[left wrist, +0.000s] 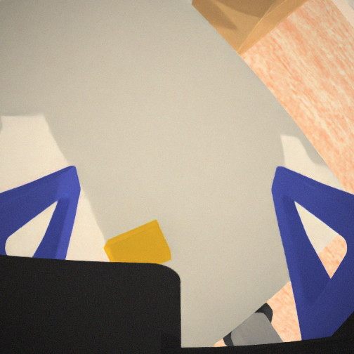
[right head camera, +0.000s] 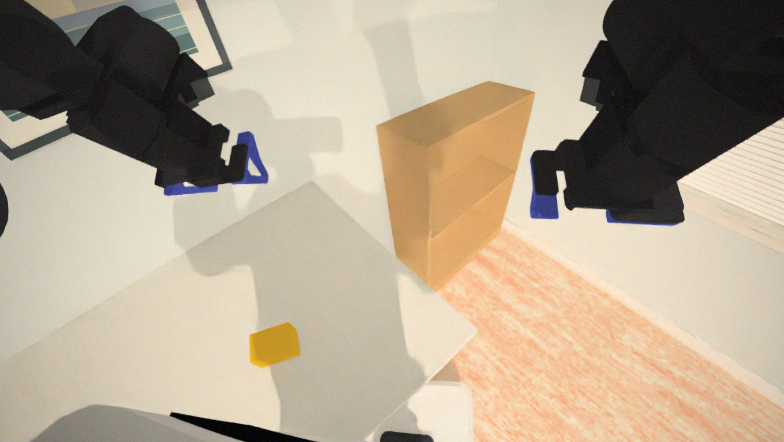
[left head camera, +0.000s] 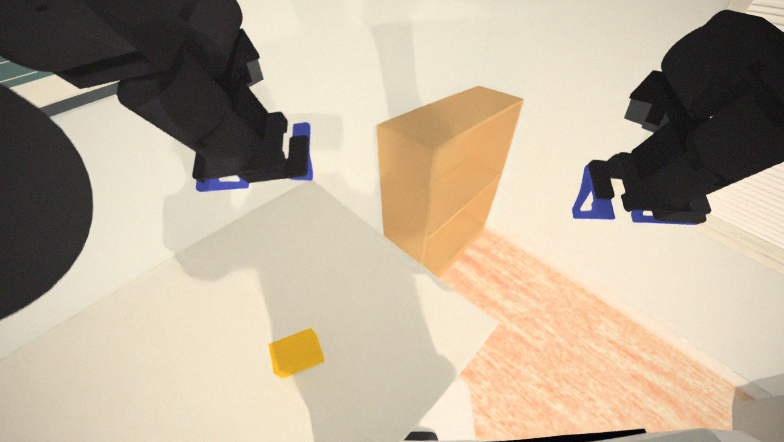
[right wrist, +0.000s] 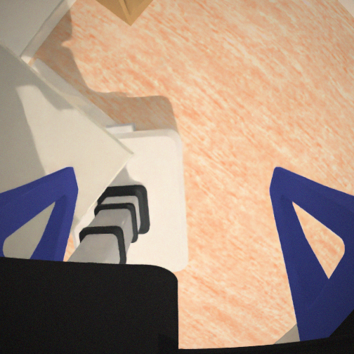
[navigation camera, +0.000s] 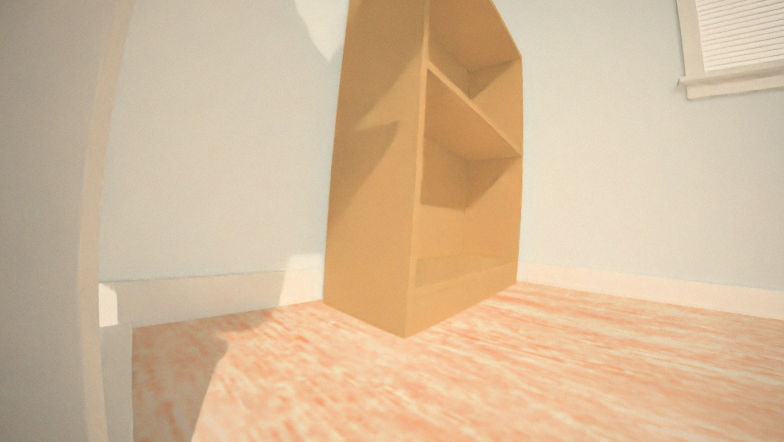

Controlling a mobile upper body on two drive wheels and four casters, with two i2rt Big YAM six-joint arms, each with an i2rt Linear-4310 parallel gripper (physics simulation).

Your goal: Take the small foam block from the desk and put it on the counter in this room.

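Places are measured from the left arm's base along level axes (x down, y left, z ahead), in metres.
Pixels of known places: left gripper, fingertip midpoint: (right head camera: 241, 183) (left head camera: 278, 179); right gripper, fingertip midpoint: (right head camera: 570, 215) (left head camera: 603, 215).
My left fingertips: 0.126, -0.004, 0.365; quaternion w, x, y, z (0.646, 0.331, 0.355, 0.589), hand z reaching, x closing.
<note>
Behind a point stands the place of what it marks, as x, y, z.
The small foam block (left head camera: 298, 353) @(0.415, 0.017, 0.216) (right head camera: 274, 344) @(0.415, 0.017, 0.219) (left wrist: 138, 245) is yellow and lies on the pale desk (left head camera: 137, 329) @(0.460, 0.476, 0.229) (right head camera: 137, 318) @(0.460, 0.513, 0.219) (left wrist: 175, 125) (right wrist: 45, 115). In the left wrist view it shows low, left of the middle, its lower edge partly hidden by the black gripper body. My left gripper (left head camera: 269, 178) @(0.126, -0.004, 0.365) (right head camera: 224, 183) @(0.126, -0.004, 0.365) (left wrist: 175, 177) is open and empty, above the desk, with the block in view between and below its fingers. My right gripper (left head camera: 623, 214) (right head camera: 583, 215) @(0.149, -0.457, 0.321) (right wrist: 173, 177) is open and empty, to the right of the desk. No counter can be made out.
A wooden bookshelf (left head camera: 403, 192) @(0.611, -0.183, 0.932) (right head camera: 409, 203) @(0.663, -0.197, 0.919) (navigation camera: 373, 219) @(1.177, -0.201, 0.915) stands behind the desk's corner, near the wall. My white base (right head camera: 452, 406) @(1.150, -0.401, 0.218) (right wrist: 162, 200) is close to the desk edge. In the navigation view a pale surface (navigation camera: 43, 219) @(1.193, -0.054, 0.445) is very close at the left.
</note>
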